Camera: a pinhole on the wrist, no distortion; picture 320 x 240 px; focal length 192.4 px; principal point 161.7 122.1 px. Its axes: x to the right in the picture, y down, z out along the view. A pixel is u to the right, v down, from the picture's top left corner.
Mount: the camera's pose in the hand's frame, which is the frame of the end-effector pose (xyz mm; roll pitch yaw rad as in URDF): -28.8 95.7 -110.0 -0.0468 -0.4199 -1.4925
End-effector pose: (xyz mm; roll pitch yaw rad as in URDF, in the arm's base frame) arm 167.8 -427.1 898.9 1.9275 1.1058 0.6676
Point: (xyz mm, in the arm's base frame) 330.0 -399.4 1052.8
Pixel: 81.4 69.2
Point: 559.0 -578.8 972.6
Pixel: 133.8 147.1
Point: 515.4 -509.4 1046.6
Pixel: 100.5 121.7
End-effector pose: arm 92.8 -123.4 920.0 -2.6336 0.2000 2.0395
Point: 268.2 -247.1 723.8
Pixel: 164.2 37.7
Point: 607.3 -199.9 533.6
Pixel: 18.5 50.0
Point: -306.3 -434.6 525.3
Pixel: outside the picture
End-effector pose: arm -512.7 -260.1 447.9 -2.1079 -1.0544 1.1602
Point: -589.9 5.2 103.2
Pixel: 187.6 46.3
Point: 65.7 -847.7 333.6
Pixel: behind the camera
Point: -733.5 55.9 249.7
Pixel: 259.5 94.3
